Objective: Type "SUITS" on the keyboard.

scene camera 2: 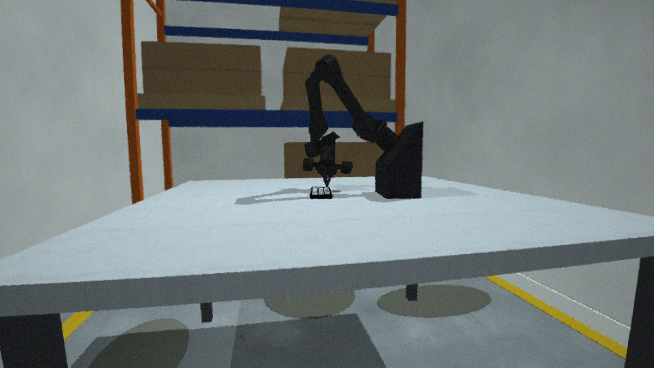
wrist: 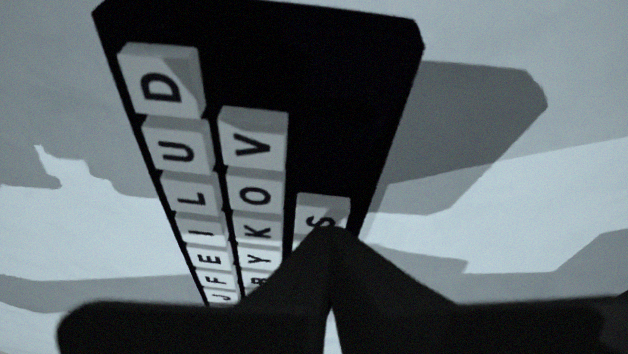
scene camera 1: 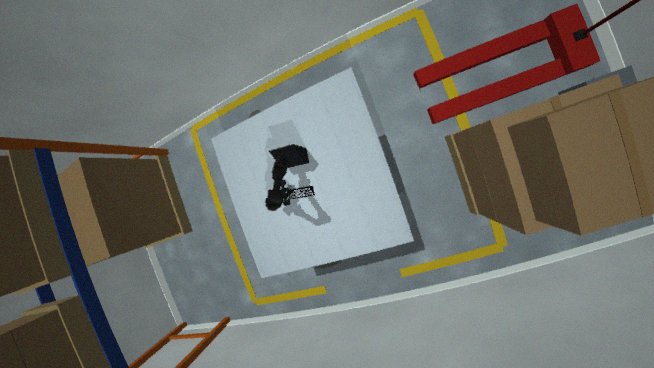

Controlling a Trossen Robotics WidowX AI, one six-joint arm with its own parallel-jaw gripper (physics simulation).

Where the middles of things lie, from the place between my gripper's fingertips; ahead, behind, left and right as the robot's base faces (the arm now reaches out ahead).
Labels:
The black keyboard [wrist: 254, 129] lies 3 cm ahead of my hand, 4 cm to the left of it and 1 cm below it.

